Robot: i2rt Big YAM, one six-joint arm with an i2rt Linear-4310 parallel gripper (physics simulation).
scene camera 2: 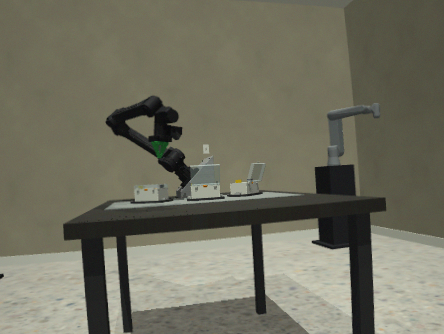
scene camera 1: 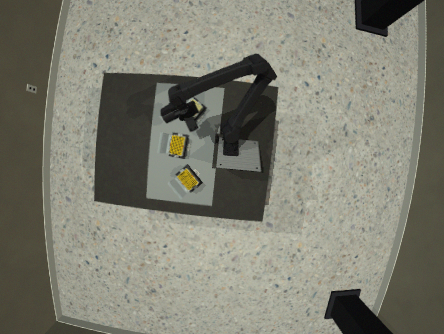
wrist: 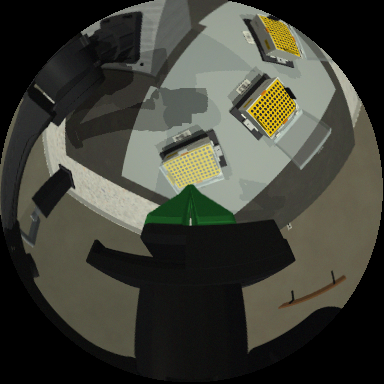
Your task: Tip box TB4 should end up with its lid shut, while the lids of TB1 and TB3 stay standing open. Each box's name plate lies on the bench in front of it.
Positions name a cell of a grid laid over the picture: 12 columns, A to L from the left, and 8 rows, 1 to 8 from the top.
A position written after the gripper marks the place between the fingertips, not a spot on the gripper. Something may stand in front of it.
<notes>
In view: the gripper (wrist: F4), a light grey mat (wrist: G2), a tip box (wrist: H3) and a tip box (wrist: G3).
</notes>
